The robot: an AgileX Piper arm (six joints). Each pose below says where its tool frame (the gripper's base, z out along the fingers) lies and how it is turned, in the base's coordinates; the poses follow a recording.
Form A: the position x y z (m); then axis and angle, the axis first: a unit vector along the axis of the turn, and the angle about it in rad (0 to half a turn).
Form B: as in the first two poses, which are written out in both.
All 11 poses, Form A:
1: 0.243, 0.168, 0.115, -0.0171, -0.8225, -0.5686, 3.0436
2: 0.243, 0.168, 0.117, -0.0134, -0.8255, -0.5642, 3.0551
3: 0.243, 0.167, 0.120, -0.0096, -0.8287, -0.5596, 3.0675
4: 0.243, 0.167, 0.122, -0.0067, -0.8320, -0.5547, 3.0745
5: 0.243, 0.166, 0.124, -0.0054, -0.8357, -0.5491, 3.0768
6: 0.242, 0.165, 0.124, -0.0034, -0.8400, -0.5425, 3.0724
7: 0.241, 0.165, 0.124, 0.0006, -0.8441, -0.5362, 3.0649
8: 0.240, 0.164, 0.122, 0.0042, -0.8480, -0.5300, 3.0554
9: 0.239, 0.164, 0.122, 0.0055, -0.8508, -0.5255, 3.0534
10: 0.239, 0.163, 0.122, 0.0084, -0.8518, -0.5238, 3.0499
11: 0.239, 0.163, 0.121, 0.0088, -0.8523, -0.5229, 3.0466
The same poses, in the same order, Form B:
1: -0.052, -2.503, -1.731, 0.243, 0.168, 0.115
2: -0.041, -2.522, -1.724, 0.243, 0.168, 0.117
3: -0.029, -2.542, -1.717, 0.243, 0.167, 0.120
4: -0.021, -2.558, -1.705, 0.243, 0.167, 0.122
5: -0.017, -2.571, -1.690, 0.243, 0.166, 0.124
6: -0.010, -2.581, -1.667, 0.242, 0.165, 0.124
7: 0.002, -2.587, -1.643, 0.241, 0.165, 0.124
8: 0.013, -2.591, -1.619, 0.240, 0.164, 0.122
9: 0.017, -2.598, -1.605, 0.239, 0.164, 0.122
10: 0.026, -2.598, -1.598, 0.239, 0.163, 0.122
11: 0.027, -2.597, -1.593, 0.239, 0.163, 0.121
